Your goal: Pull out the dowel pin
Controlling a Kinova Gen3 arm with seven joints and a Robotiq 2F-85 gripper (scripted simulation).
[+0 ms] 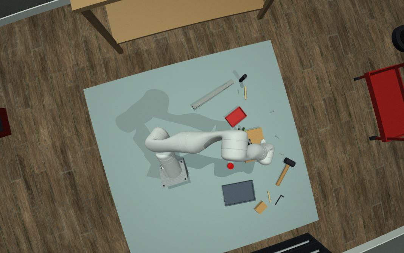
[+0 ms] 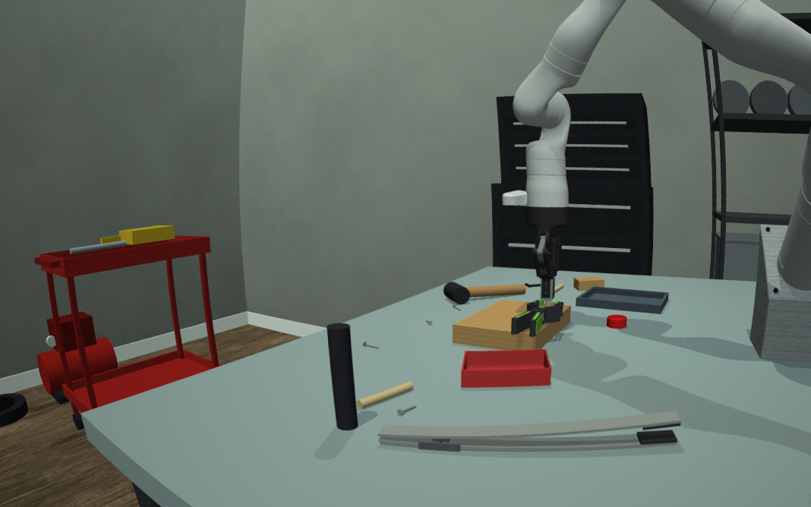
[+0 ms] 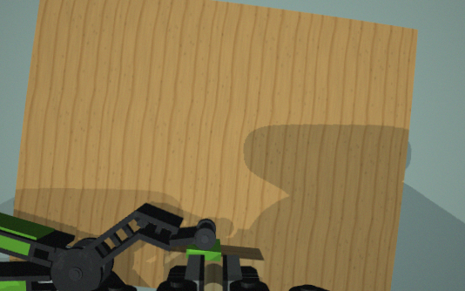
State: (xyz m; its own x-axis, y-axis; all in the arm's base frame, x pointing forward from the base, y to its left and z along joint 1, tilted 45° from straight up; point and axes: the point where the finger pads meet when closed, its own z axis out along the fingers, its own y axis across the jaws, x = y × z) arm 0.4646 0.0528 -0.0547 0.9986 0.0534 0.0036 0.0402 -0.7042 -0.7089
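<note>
Right now the dowel pin is 20 mm below my hand. Also, from my hand: red puck (120 mm behind, 90 mm to the right, 70 mm below); then small wooden block (40 mm below); then wooden bench board (50 mm ahead, 60 mm below).
</note>
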